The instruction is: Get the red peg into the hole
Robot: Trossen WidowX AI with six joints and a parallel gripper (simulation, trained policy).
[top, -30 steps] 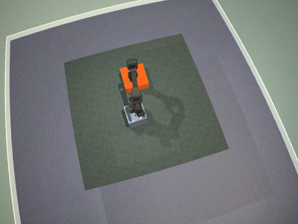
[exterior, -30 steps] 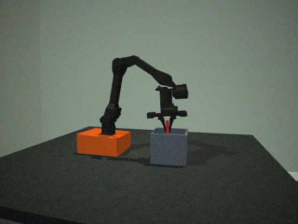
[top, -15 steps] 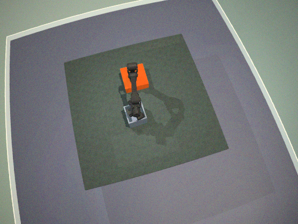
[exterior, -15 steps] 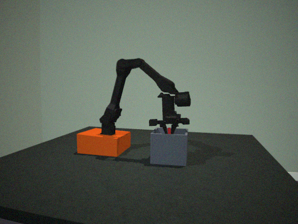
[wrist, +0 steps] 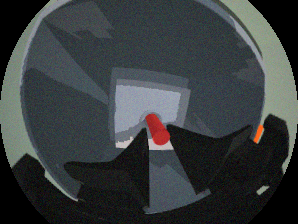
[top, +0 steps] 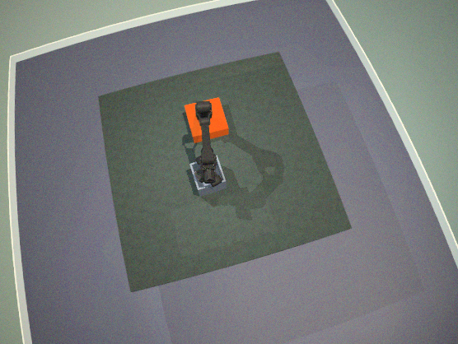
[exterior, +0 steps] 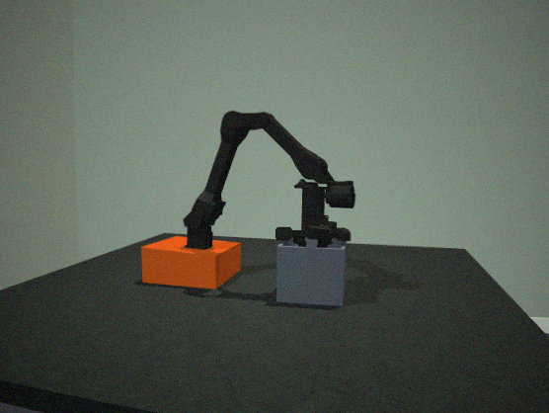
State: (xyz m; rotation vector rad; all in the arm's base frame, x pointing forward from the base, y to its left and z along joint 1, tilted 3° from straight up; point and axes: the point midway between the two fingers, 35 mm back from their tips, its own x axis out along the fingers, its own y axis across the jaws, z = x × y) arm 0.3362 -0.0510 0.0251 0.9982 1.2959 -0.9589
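The red peg is 10 mm to the right of my gripper tip and 10 mm below it.
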